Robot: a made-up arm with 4 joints.
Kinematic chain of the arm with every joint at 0, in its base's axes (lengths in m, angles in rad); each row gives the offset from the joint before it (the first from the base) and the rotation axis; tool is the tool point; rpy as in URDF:
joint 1: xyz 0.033 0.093 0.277 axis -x
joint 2: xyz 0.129 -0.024 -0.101 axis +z
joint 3: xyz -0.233 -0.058 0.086 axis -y
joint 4: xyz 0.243 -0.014 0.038 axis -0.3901 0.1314 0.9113
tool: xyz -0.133 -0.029 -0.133 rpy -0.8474 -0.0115 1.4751
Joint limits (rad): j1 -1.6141..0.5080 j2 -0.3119..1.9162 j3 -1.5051..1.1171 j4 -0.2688..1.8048
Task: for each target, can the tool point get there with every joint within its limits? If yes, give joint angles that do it. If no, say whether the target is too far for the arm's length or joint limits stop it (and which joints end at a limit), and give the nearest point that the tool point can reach.
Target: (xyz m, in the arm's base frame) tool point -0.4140 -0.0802 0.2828
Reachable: no: joint limits stop it (at a limit: joint 1, joint 3) | nearest point -0.1768 -0.0680 0.1946 | short by 0.253 m
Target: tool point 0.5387 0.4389 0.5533
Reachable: no: joint limits stop it (at a limit: joint 1, joint 2, joint 4) | nearest point 0.4117 0.2202 0.4910 | short by 0.260 m
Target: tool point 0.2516 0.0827 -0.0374
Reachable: yes | joints -0.9617 0.4097 -0.6026 1.5037
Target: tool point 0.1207 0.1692 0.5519
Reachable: no: joint limits stop it (at a limit: joint 1, joint 2, joint 4) | nearest point 0.0398 0.0000 0.6087 | short by 0.196 m
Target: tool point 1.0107 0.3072 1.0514
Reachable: no: too far | nearest point 0.4248 0.1620 0.5556 | short by 0.781 m
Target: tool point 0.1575 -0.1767 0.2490
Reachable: yes | joints -0.0964 0.0654 0.2080 1.1285
